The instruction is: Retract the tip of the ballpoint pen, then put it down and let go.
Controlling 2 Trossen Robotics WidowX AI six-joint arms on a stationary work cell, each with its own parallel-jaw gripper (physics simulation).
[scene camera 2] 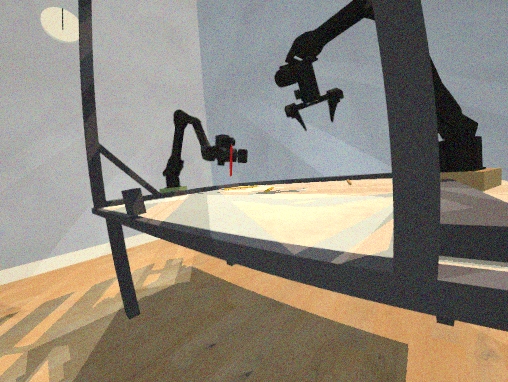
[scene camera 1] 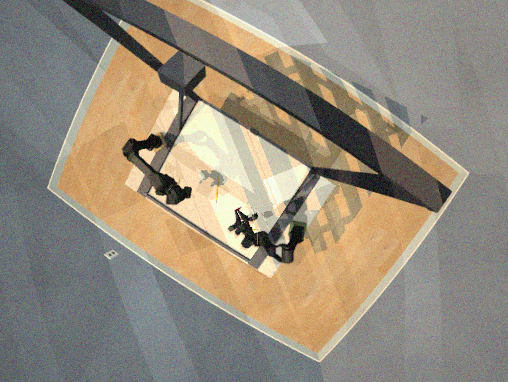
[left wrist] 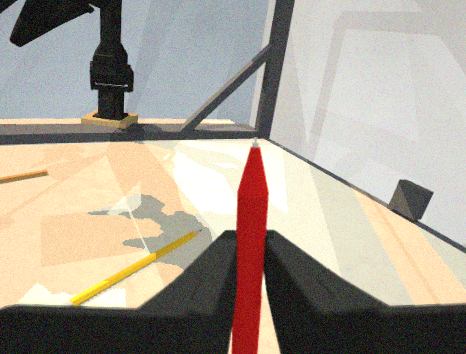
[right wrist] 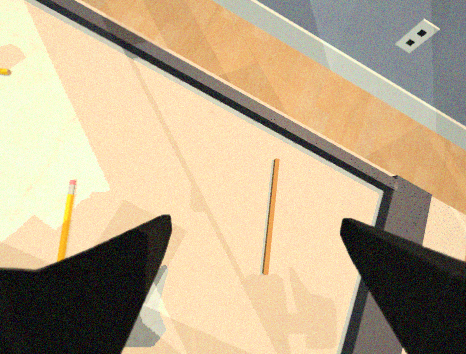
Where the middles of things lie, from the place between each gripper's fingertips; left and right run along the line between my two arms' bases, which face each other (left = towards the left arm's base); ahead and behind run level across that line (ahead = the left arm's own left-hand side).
Right now the red ballpoint pen (left wrist: 253, 195) is 110 mm behind my right hand, 340 mm to the left of it and 80 mm below it.
The red ballpoint pen is 1 cm to the left of my left hand and 3 cm below it.
